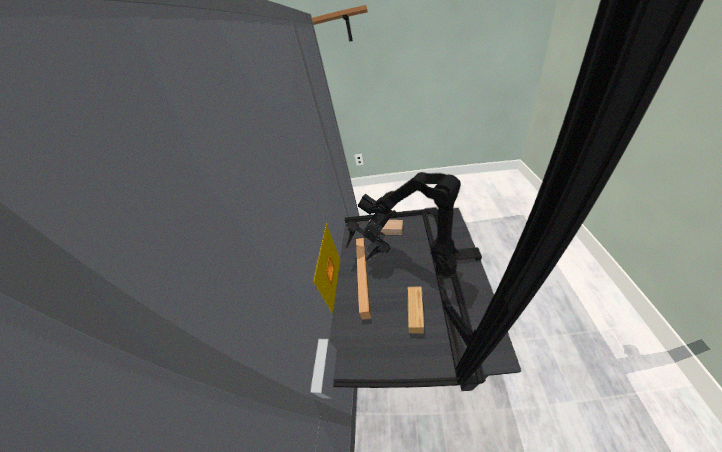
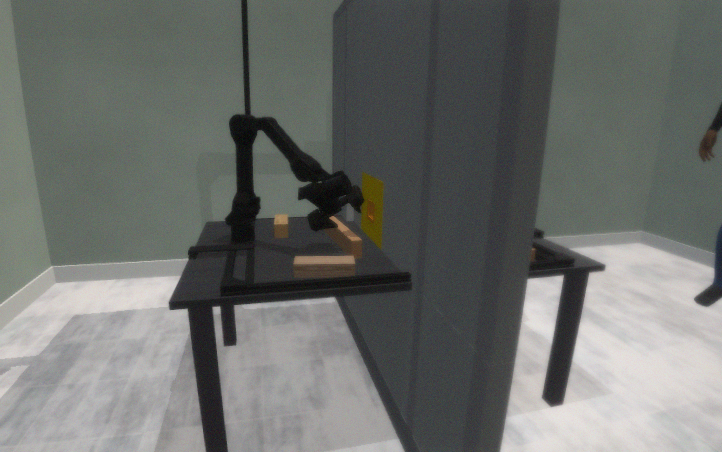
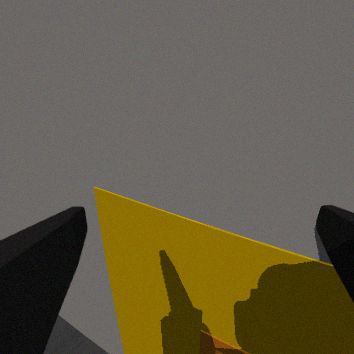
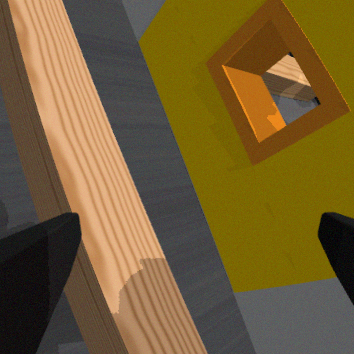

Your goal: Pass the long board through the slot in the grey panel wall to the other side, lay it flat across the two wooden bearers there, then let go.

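Frame: origin at the left arm's base, x ahead, y left, z up, level; centimetres.
Seen in the pictures: left gripper, fingertip midpoint: point(image 3: 204, 217); right gripper, fingertip midpoint: point(image 1: 356, 254) point(image 2: 349, 219) point(image 4: 202, 224); right arm's base at its link origin: point(image 1: 446, 271) point(image 2: 242, 241).
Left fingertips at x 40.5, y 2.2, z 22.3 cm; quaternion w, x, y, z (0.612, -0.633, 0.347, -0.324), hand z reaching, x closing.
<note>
A point is followed by its place in that frame.
The long board point(image 1: 362, 282) {x 60.0, y -4.7, z 3.8 cm} point(image 2: 351, 242) {x 59.5, y 18.0, z 3.3 cm} point(image 4: 95, 145) {x 59.0, y 1.0, z 3.8 cm} lies along the grey panel wall point(image 1: 213, 159) {x 48.2, y -21.7, z 64.1 cm} point(image 2: 468, 213) {x 48.3, y 63.8, z 22.1 cm} point(image 3: 200, 100) {x 43.2, y 3.9, z 26.1 cm} on the right arm's side. The slot has an orange frame point(image 1: 330, 270) {x 47.5, y 0.4, z 5.7 cm} point(image 2: 370, 211) {x 47.6, y -4.5, z 7.2 cm} point(image 4: 235, 110) {x 48.5, y -0.8, z 5.1 cm} on a yellow plate point(image 1: 326, 245) {x 48.3, y 4.2, z 15.9 cm} point(image 2: 372, 186) {x 48.3, y -0.1, z 16.8 cm} point(image 3: 135, 280) {x 43.2, y 8.8, z 13.1 cm} point(image 4: 240, 225) {x 48.3, y 6.9, z 1.5 cm}. My right gripper point(image 1: 357, 252) {x 57.7, y 6.2, z 7.4 cm} point(image 2: 346, 219) {x 57.7, y 6.2, z 7.4 cm} point(image 4: 202, 224) {x 57.7, y 6.2, z 7.4 cm} is open and empty above one end of the board, near the wall. My left gripper point(image 3: 204, 217) {x 40.5, y 2.2, z 22.3 cm} is open and empty, facing the wall's other side. Through the slot, part of a wooden piece point(image 4: 290, 70) {x 21.9, y -12.6, z 1.9 cm} shows; whether it is a bearer is unclear.
Two short wooden blocks lie on the right arm's dark table point(image 1: 383, 357) {x 66.7, y -29.6, z -1.9 cm}: one block point(image 1: 415, 309) {x 78.0, y -16.2, z 3.1 cm} point(image 2: 280, 226) {x 78.8, y -7.6, z 2.3 cm} and another block point(image 1: 394, 227) {x 73.4, y 24.9, z 1.9 cm} point(image 2: 323, 264) {x 69.9, y 30.6, z 1.7 cm}. A black post point(image 1: 575, 186) {x 87.7, y -37.5, z 63.6 cm} rises at the table's edge. Behind the wall, part of another table point(image 2: 586, 263) {x -10.0, y 36.5, z -1.9 cm} shows.
</note>
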